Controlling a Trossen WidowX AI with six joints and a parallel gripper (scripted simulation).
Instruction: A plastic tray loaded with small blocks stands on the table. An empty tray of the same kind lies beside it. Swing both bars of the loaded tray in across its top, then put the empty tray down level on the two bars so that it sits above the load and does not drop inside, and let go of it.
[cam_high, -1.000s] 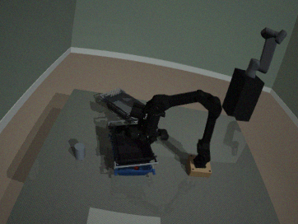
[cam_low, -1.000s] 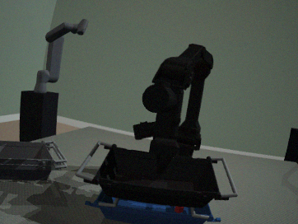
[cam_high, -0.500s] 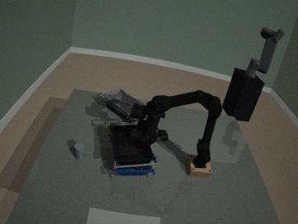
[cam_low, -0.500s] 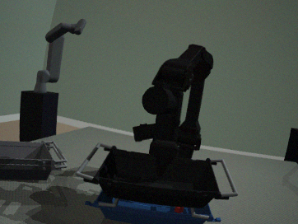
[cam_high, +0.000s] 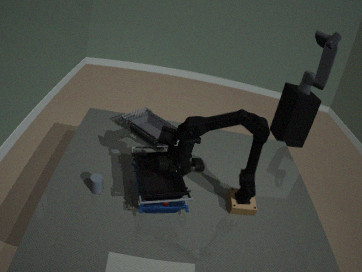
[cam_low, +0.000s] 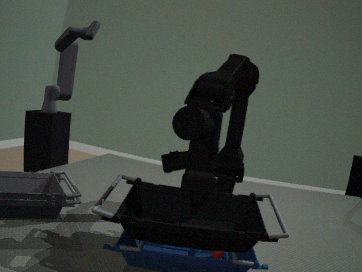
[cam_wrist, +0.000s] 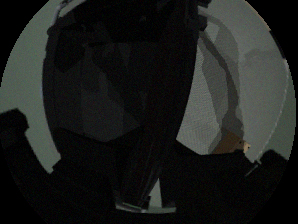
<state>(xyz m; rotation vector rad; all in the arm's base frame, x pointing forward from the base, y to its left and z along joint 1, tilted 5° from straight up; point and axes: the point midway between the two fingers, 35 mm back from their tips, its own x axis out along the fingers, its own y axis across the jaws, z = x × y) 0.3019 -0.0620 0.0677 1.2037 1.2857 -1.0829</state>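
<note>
Right now my gripper tip is 7 cm short of the black tray, 3 cm below it and 1 cm to the right of it. From my gripper tip the other things lie so: red block: 8 cm below, 7 cm to the left, 3 cm ahead.
</note>
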